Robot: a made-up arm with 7 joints. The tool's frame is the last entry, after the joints. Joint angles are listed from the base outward. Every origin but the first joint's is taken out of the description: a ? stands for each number. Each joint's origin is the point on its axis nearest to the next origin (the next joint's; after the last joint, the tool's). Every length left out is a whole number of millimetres.
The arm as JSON. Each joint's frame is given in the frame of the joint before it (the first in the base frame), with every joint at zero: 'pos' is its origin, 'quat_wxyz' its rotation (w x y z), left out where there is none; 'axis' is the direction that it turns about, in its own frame. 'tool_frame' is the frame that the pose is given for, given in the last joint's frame.
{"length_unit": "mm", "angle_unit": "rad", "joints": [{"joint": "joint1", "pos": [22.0, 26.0, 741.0], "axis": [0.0, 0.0, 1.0]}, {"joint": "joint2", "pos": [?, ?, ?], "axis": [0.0, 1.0, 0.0]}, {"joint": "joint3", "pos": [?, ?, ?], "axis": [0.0, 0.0, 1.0]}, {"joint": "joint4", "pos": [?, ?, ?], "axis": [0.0, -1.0, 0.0]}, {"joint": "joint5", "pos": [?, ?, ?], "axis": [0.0, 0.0, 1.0]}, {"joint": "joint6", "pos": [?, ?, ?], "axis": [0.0, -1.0, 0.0]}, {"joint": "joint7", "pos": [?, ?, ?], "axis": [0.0, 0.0, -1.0]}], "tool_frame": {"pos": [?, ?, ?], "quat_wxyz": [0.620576, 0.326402, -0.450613, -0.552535]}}
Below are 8 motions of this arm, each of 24 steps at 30 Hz.
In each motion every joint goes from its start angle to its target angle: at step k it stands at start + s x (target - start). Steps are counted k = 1, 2, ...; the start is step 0. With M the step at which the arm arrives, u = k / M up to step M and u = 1 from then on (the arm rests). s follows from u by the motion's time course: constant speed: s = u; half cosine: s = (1 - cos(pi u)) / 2; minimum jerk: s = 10 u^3 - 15 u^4 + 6 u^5.
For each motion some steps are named. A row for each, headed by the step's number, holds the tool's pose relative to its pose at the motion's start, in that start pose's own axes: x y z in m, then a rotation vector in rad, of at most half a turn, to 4 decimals.
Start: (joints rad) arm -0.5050 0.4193 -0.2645 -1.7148 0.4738 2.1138 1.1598
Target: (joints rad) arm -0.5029 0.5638 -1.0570 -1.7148 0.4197 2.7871 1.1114
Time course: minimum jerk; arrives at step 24
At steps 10, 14, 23, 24:
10: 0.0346 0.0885 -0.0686 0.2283 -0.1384 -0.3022
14: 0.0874 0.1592 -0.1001 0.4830 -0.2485 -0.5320
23: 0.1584 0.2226 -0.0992 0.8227 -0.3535 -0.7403
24: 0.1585 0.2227 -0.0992 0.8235 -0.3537 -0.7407

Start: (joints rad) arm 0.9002 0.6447 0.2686 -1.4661 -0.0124 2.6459 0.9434
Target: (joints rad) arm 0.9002 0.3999 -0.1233 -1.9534 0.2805 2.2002 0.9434
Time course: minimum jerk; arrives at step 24
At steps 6, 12, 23, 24:
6: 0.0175 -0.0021 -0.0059 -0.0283 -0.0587 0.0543
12: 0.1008 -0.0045 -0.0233 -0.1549 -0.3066 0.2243
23: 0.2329 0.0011 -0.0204 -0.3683 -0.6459 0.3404
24: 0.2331 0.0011 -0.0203 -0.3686 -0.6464 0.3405

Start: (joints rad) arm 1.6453 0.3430 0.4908 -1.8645 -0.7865 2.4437 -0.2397
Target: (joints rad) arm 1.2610 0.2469 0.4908 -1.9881 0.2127 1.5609 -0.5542
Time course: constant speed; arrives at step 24
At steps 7, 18, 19, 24:
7: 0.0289 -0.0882 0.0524 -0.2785 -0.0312 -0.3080
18: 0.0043 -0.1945 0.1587 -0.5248 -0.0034 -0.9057
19: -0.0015 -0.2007 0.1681 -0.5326 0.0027 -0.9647
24: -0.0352 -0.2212 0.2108 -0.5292 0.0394 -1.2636

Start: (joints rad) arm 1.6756 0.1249 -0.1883 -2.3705 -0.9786 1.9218 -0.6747
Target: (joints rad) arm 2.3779 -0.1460 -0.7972 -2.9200 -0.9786 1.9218 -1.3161
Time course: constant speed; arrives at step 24
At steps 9, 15, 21, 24:
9: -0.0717 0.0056 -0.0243 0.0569 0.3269 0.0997
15: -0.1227 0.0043 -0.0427 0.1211 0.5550 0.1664
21: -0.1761 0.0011 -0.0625 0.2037 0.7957 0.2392
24: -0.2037 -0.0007 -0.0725 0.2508 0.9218 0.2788

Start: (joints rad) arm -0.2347 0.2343 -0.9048 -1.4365 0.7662 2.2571 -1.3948
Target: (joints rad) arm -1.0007 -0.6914 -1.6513 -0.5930 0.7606 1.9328 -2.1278
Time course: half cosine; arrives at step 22
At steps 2, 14, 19, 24:
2: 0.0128 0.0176 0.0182 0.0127 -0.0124 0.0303
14: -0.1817 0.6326 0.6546 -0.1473 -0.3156 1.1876
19: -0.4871 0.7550 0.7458 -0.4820 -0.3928 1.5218
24: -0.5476 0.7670 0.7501 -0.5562 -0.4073 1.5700

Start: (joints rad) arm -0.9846 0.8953 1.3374 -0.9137 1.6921 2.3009 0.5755
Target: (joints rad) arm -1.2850 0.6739 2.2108 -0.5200 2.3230 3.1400 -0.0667
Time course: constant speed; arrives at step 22
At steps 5, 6, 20, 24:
5: 0.0010 -0.0572 0.0552 -0.0816 0.1622 -0.1564
6: 0.0032 -0.0687 0.0661 -0.0955 0.1850 -0.1875
20: 0.0986 -0.2333 0.2180 -0.2088 0.1911 -0.4917
24: 0.1211 -0.2556 0.2411 -0.2147 0.1547 -0.5003

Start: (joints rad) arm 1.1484 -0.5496 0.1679 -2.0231 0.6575 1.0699 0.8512
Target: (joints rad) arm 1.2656 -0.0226 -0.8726 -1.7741 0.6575 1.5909 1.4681
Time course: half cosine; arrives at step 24
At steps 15, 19, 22, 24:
15: 0.1708 0.2293 -0.1185 -0.2521 -0.5601 -0.9796
19: 0.2299 0.2624 -0.1441 -0.2967 -0.7944 -1.2591
22: 0.2538 0.2723 -0.1503 -0.3055 -0.8976 -1.3757
24: 0.2584 0.2740 -0.1511 -0.3064 -0.9182 -1.3987

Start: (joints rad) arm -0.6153 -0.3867 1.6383 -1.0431 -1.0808 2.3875 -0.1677
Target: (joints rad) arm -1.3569 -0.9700 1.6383 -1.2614 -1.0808 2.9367 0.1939
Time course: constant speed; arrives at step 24
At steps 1, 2, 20, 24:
1: -0.0165 0.0063 -0.0096 0.0028 0.0130 0.0197
2: -0.0338 0.0118 -0.0190 0.0057 0.0270 0.0381
20: -0.4362 -0.0411 -0.0981 0.0140 0.3960 0.1500
24: -0.5319 -0.0832 -0.0783 -0.0106 0.4920 0.1173

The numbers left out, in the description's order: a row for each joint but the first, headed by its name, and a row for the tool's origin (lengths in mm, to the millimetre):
joint2: 17.0 -51.0 0.0
joint3: -16.0 0.0 497.0
joint4: 51.0 -30.0 0.0
joint5: -53.0 0.0 242.0
joint6: -20.0 5.0 0.0
joint7: 158.0 0.0 -31.0
tool: -6.0 -30.0 0.0

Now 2 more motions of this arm.
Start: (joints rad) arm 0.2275 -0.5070 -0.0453 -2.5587 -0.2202 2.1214 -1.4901
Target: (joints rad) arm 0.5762 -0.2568 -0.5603 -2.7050 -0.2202 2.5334 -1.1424
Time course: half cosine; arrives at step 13
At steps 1, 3, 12, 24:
1: 0.0013 -0.0019 0.0008 0.0028 -0.0059 -0.0026
3: 0.0108 -0.0161 0.0065 0.0226 -0.0511 -0.0238
12: 0.0675 -0.1179 0.0218 0.0694 -0.4018 -0.2279
24: 0.0681 -0.1194 0.0217 0.0686 -0.4078 -0.2314

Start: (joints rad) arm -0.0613 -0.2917 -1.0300 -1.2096 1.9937 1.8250 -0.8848
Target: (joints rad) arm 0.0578 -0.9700 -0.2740 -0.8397 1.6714 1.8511 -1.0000
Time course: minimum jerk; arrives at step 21
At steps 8, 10, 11, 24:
8: -0.1001 0.0316 -0.0281 0.0300 0.2242 -0.2179
10: -0.1676 0.0701 -0.0354 0.0707 0.3734 -0.3364
11: -0.2036 0.0963 -0.0353 0.0989 0.4549 -0.3946
24: -0.3713 0.2896 0.0205 0.3177 0.8907 -0.6478

